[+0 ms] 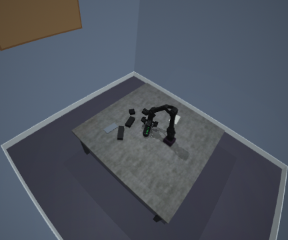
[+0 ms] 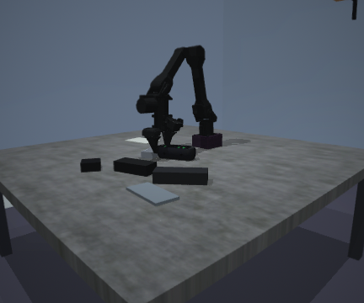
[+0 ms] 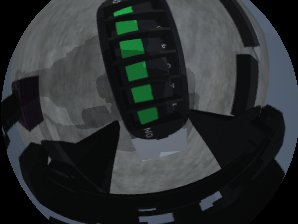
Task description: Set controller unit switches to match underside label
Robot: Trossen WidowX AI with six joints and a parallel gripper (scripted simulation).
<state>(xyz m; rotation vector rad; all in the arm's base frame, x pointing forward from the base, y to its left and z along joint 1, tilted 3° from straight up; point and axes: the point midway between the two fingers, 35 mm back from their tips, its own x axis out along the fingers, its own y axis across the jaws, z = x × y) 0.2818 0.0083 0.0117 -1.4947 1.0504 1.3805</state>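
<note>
Now: the grey block 40 mm to the right of my gripper tip, 20 mm ahead of it and 10 mm below it. Also, from my gripper tip: white sheet: 340 mm to the right, 160 mm behind, 20 mm below; then flat grey plate: 300 mm to the left, 300 mm ahead, 20 mm below; then black cube: 290 mm ahead, 40 mm to the right, 10 mm below.
</note>
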